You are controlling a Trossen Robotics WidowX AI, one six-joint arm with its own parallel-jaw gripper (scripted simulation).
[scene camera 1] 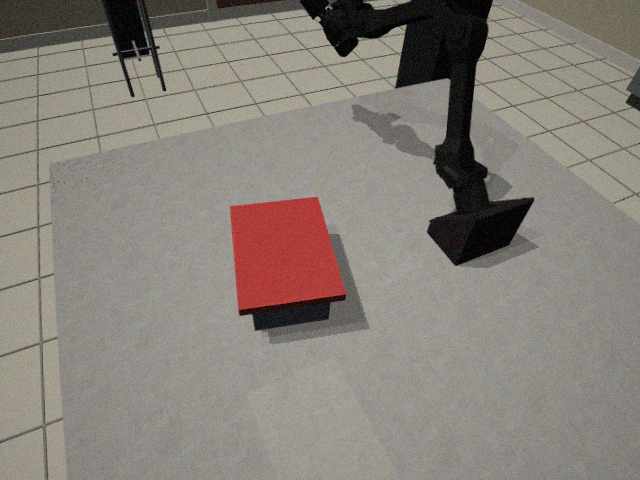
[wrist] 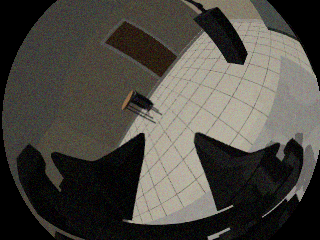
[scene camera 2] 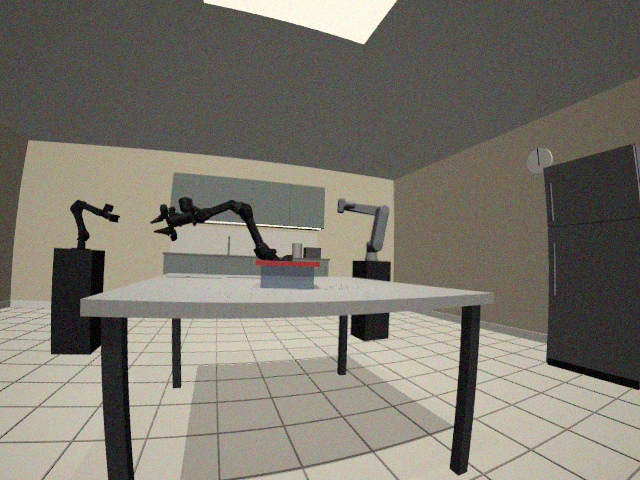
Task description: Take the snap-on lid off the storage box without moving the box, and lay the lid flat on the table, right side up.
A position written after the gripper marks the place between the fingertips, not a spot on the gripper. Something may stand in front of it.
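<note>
The gripper [wrist: 170, 137] is there to see, and so are a grey storage box [scene camera 1: 280, 318] and a red lid [scene camera 1: 283, 256]. Scene camera 2 has the box [scene camera 2: 288, 277] too. In the wrist view the box is out of frame, and the lid is out of frame in the wrist view as well.
</note>
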